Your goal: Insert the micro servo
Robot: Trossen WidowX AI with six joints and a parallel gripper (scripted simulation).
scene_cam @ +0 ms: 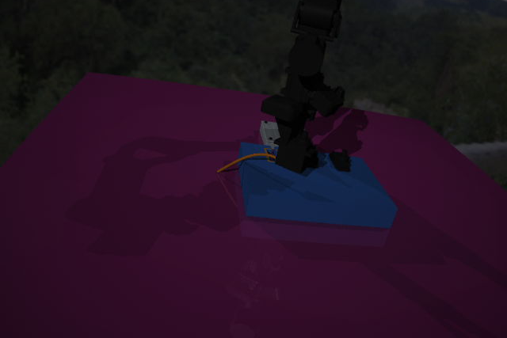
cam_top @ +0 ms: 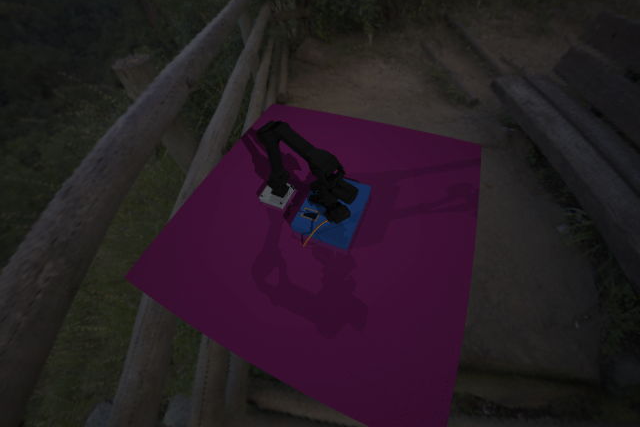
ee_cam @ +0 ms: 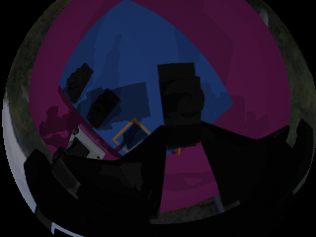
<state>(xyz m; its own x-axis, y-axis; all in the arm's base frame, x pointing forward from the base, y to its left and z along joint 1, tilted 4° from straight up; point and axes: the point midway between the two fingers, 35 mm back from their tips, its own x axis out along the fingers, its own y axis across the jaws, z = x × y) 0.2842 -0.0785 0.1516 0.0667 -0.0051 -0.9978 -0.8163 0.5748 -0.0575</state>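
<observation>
The blue deck is 10 mm ahead of my gripper tip, 80 mm to the left of it and 100 mm below it.
</observation>
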